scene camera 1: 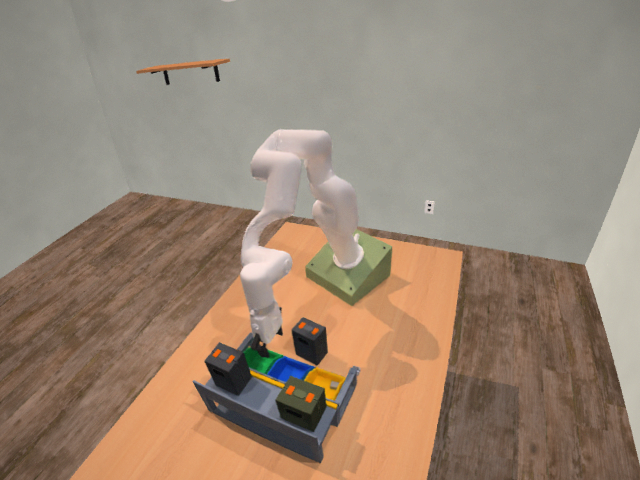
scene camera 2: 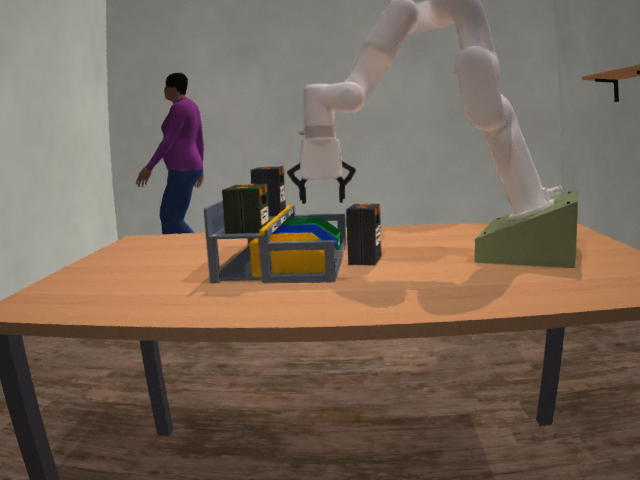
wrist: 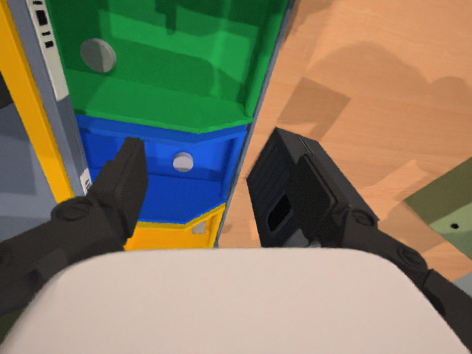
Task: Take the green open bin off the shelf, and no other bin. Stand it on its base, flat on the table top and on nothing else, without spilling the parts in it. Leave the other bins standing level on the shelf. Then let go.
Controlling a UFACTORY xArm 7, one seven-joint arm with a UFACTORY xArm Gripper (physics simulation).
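Frame: origin at the arm's base, x ahead, y left, z up, level; centimetres.
Where they show: gripper, between the fingertips: (scene camera 1: pixel 271 344) (scene camera 2: pixel 322 202) (wrist: pixel 224 167); arm's base, origin of its link: (scene camera 1: pixel 348 256) (scene camera 2: pixel 532 211).
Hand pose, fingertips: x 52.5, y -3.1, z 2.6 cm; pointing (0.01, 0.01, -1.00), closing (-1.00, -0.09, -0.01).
Note:
Each offset is from my fingertips to the top centre of the thing. Level surfaces: height alone.
The green open bin @[dx +5.2, dy -4.1, dz -5.0 cm] (scene camera 1: pixel 257 363) (scene camera 2: pixel 315 223) (wrist: pixel 165 95) stands in the shelf (scene camera 1: pixel 268 396) (scene camera 2: pixel 213 258) at the end of a row, beside the blue bin @[dx +5.1, dy +7.1, dz -5.0 cm] (scene camera 1: pixel 289 370) (scene camera 2: pixel 299 228) (wrist: pixel 165 195). The yellow bin @[dx +4.6, dy +18.3, dz -5.0 cm] (scene camera 1: pixel 323 381) (scene camera 2: pixel 297 260) (wrist: pixel 167 240) is at the other end. A grey round part @[dx +10.3, dy -1.0, dz -11.2 cm] (wrist: pixel 98 55) lies in the green bin; its far end is cut off in the wrist view. My gripper (scene camera 1: pixel 270 343) (scene camera 2: pixel 322 200) (wrist: pixel 224 167) is open and empty, above the bins' rims with its fingers pointing down. In scene camera 1 one finger overlaps the green bin.
A black case @[dx -10.5, dy +7.2, dz +0.1 cm] (scene camera 1: pixel 310 341) (scene camera 2: pixel 363 235) (wrist: pixel 270 200) stands on the table @[dz -13.1 cm] (scene camera 1: pixel 413 310) (scene camera 2: pixel 423 279) close to the bins' open side. Another black case (scene camera 1: pixel 227 369) (scene camera 2: pixel 267 188) and an olive case @[dx +14.4, dy +18.6, dz +6.8 cm] (scene camera 1: pixel 300 403) (scene camera 2: pixel 242 209) stand on the shelf's upper board, behind a yellow rail @[dx +10.0, dy +7.2, dz -1.9 cm] (scene camera 1: pixel 266 379) (wrist: pixel 35 110).

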